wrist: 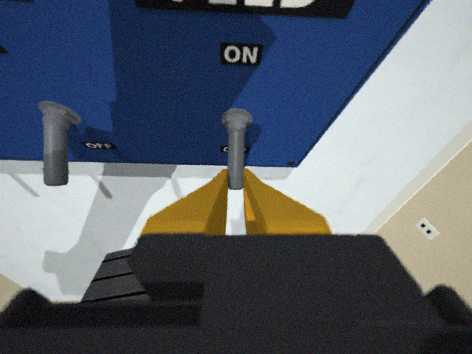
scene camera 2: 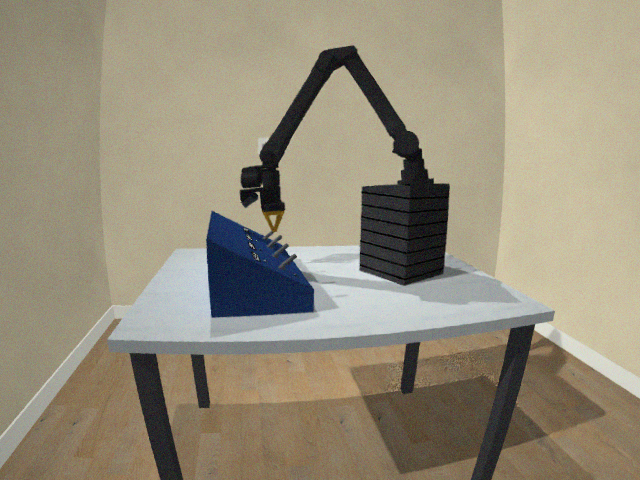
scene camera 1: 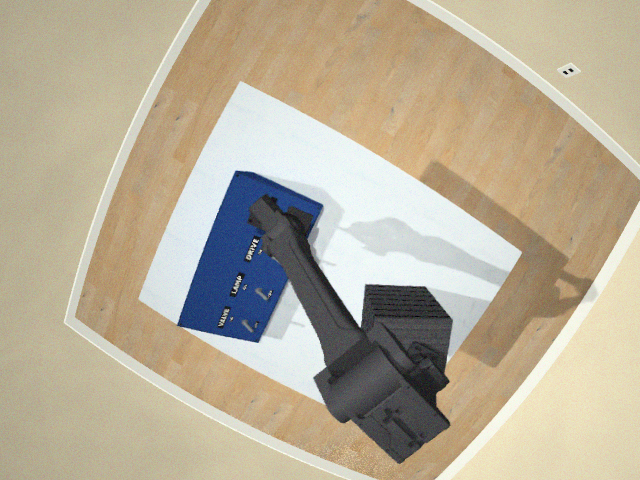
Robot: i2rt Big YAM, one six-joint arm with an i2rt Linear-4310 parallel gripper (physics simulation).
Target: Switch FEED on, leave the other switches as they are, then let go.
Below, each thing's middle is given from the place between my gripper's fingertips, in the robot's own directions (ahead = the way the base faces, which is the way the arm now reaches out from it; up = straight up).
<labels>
I see my gripper 1 cm short of the feed lever [wrist: 235,168] and 1 cm above it. The rest, counted from my hand: drive lever [wrist: 55,157] (12 cm to the left, 1 cm below); blue sloped switch panel [scene camera 1: 223,295] (9 cm ahead, 19 cm to the left, 4 cm below).
</labels>
